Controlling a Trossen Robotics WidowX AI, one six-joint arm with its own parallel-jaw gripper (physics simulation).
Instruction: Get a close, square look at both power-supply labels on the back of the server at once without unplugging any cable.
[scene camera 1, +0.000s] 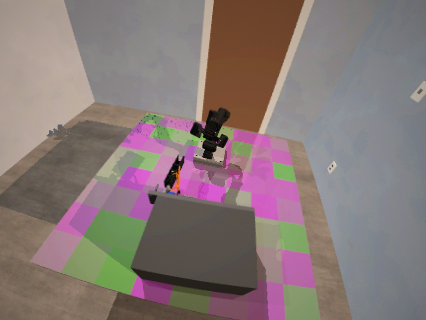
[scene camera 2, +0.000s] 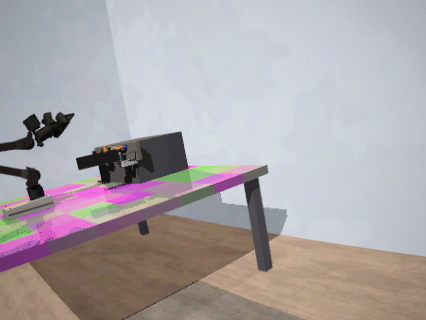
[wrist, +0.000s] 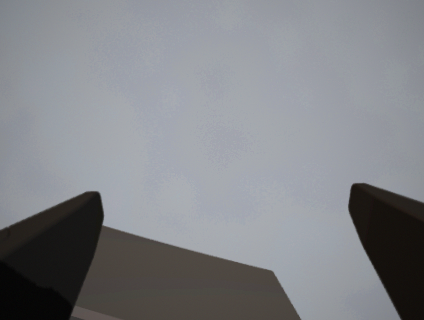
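Seen in the pictures: gripper, between the fingertips: (scene camera 1: 209, 141) (scene camera 2: 72, 117) (wrist: 227, 201); arm's base, origin of its link: (scene camera 1: 207, 155) (scene camera 2: 37, 198).
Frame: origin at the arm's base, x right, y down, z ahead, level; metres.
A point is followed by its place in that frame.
The dark grey server (scene camera 1: 200, 245) @(y -0.159, x -0.090, z 0.652 m) (scene camera 2: 165, 156) @(y -0.049, x 0.135, z 0.650 m) stands on the checkered table. In the wrist view, part of its top (wrist: 185, 272) @(y -0.158, x -0.036, z 0.653 m) shows low between the fingers, with a thin pinkish edge at the bottom left. The power-supply labels do not show in the wrist view and cannot be made out in the scene views. Orange cables (scene camera 1: 177, 178) @(y -0.134, x 0.097, z 0.351 m) (scene camera 2: 112, 149) @(y -0.136, x -0.059, z 0.451 m) run at the server's back beside a black bracket-like arm (scene camera 1: 172, 172) @(y -0.142, x 0.132, z 0.327 m) (scene camera 2: 92, 160) @(y -0.118, x 0.149, z 0.256 m). My gripper (scene camera 2: 71, 116) @(y -0.337, x -0.024, z 0.258 m) (wrist: 227, 201) @(y -0.337, x -0.024, z 0.258 m) is open and empty, raised above the table behind the server, apart from it and tilted upward.
The checkered table (scene camera 1: 112, 227) @(y 0.047, x 0.361, z 0.609 m) (scene camera 2: 197, 195) @(y 0.069, x 0.642, z 0.451 m) carries my arm's pale base (scene camera 1: 210, 160) @(y 0.002, x -0.028, z 0.041 m) (scene camera 2: 27, 206) @(y 0.012, x 0.091, z -0.065 m) behind the server. The black bracket arm sticks out from one side of the server's back towards my arm's base. A brown door (scene camera 1: 245, 60) and blue-grey walls stand beyond the table.
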